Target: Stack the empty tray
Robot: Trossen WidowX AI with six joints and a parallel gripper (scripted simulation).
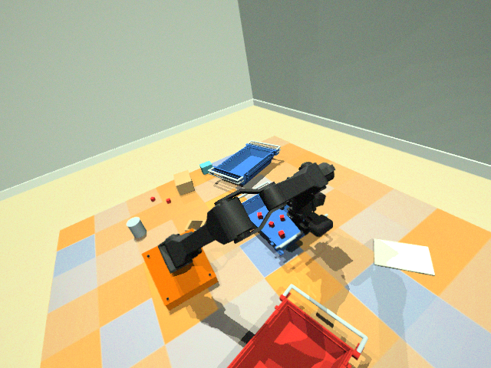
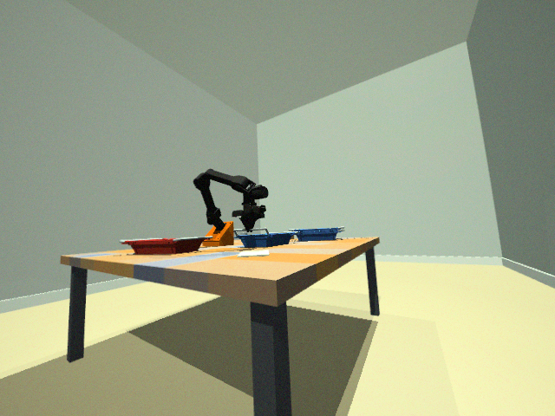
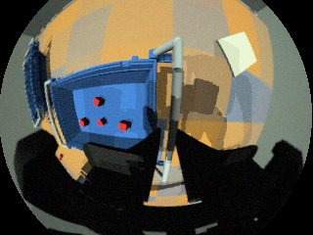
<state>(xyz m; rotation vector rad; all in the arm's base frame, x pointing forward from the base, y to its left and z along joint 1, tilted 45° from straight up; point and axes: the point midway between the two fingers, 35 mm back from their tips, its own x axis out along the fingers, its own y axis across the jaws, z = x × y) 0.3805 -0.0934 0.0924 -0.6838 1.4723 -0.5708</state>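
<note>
My gripper tip is 27 cm past the red tray, 26 cm to the left of it and 3 cm above it. Round my gripper tip: pale cylinder (50 cm behind, 46 cm to the left, 4 cm below); then white sheet (21 cm ahead, 20 cm to the right, 7 cm below); then small open box (29 cm to the left, 29 cm behind, 6 cm below).
</note>
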